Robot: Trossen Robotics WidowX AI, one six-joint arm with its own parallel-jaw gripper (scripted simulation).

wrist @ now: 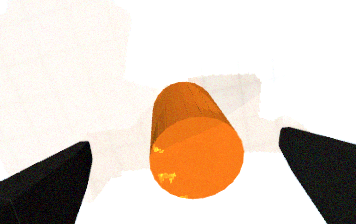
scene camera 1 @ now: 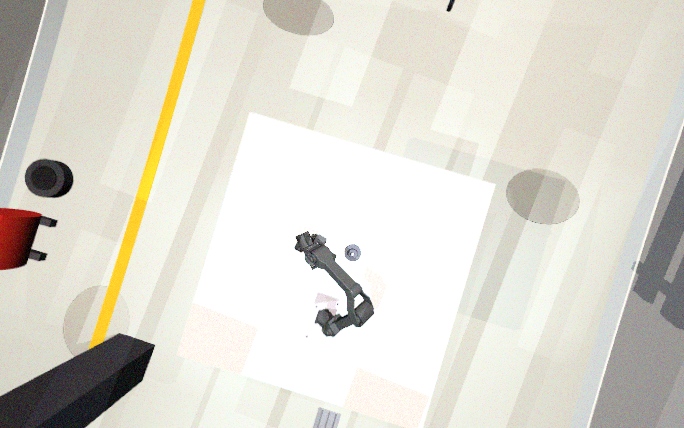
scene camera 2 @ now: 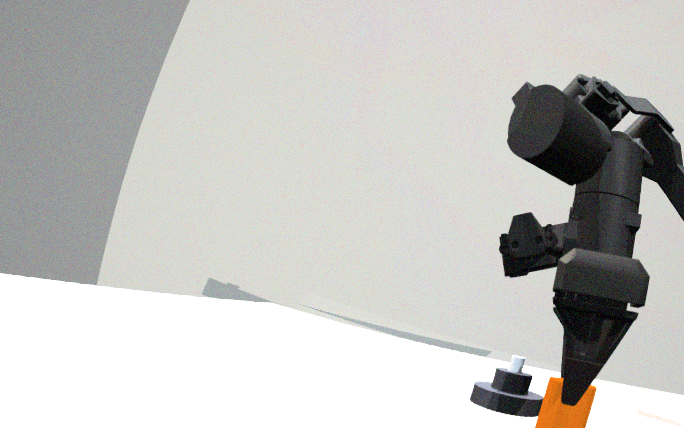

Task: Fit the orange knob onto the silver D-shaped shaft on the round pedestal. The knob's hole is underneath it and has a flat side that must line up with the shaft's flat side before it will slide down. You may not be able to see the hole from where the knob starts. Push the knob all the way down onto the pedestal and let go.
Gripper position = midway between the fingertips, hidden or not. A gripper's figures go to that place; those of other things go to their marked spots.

Scene:
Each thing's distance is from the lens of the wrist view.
my gripper [wrist: 188, 143]: 0.11 m
orange knob [wrist: 195, 152]: 0.10 m

